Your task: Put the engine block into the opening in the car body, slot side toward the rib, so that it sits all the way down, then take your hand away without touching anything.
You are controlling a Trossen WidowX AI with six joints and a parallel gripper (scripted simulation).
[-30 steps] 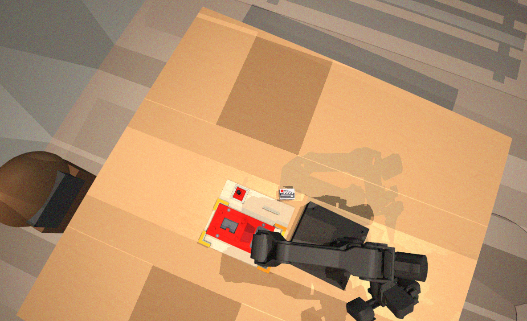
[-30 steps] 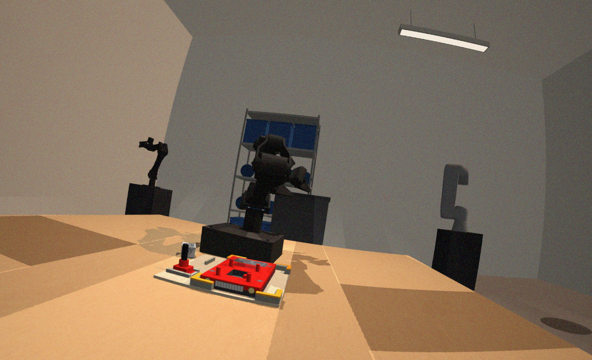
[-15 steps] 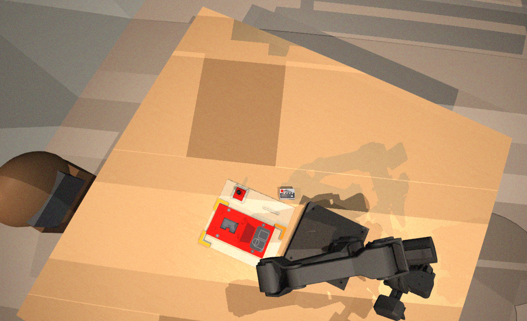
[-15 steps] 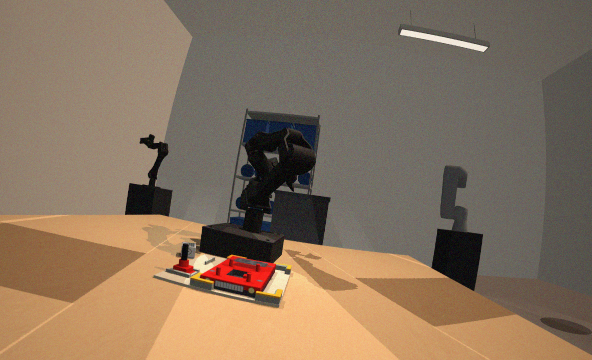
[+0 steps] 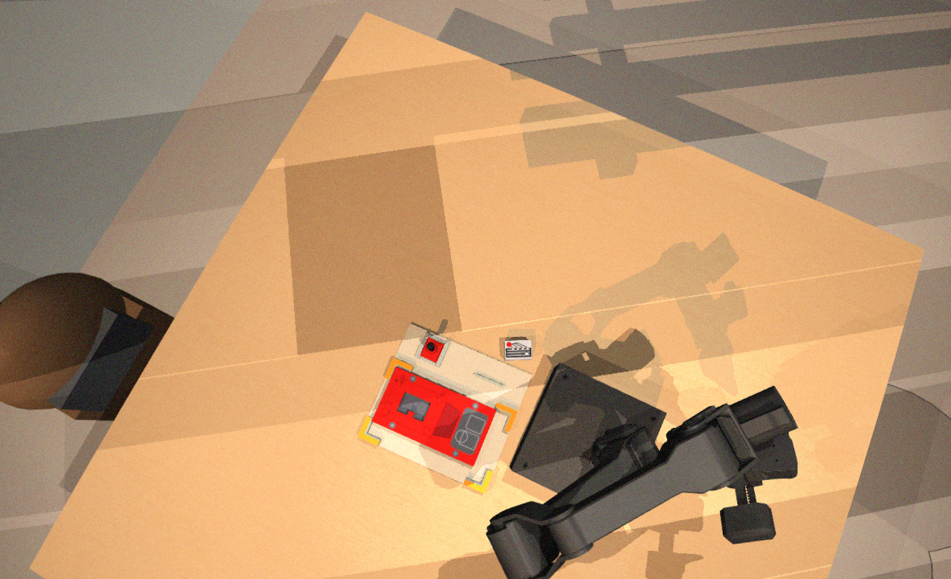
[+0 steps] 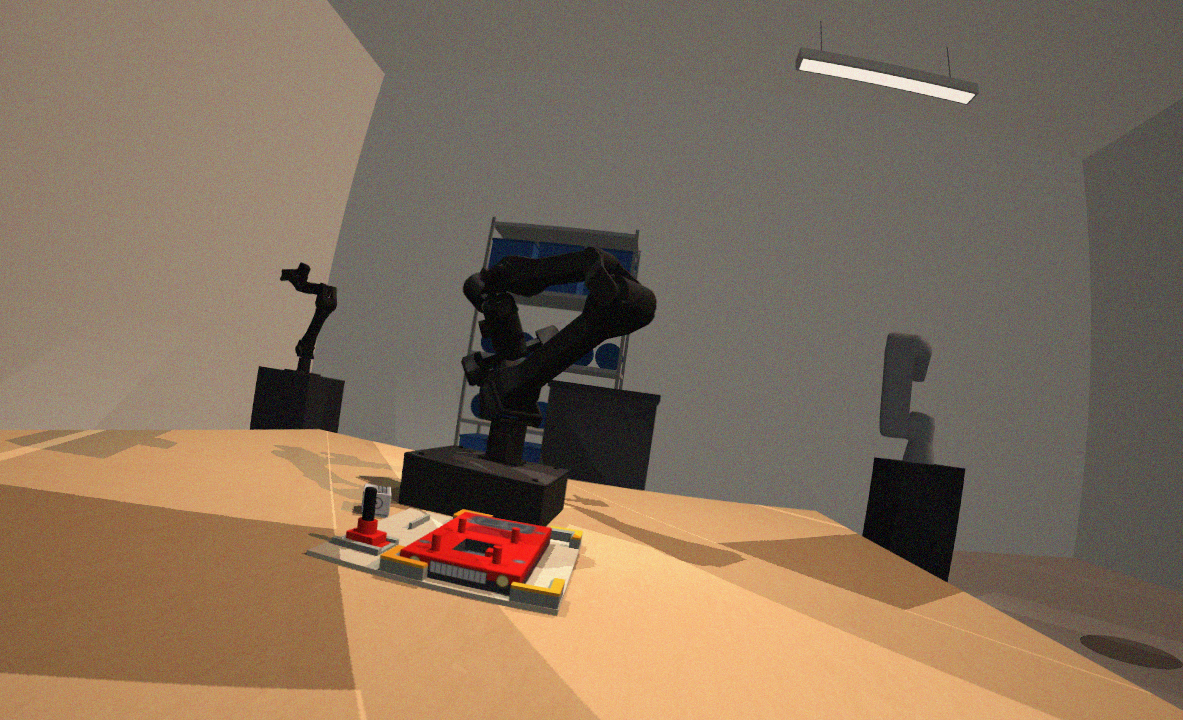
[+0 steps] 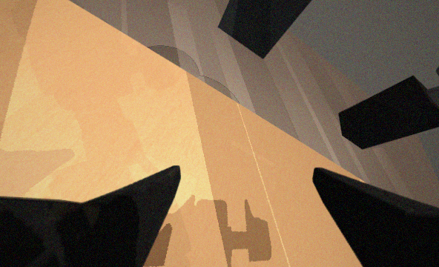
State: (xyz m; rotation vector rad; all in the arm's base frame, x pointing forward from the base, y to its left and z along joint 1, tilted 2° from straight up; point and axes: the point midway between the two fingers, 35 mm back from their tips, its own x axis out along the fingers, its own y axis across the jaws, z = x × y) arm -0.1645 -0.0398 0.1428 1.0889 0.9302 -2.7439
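Now: gripper tip 41 cm short of the engine block, 18 cm above it and 7 cm to the left of it.
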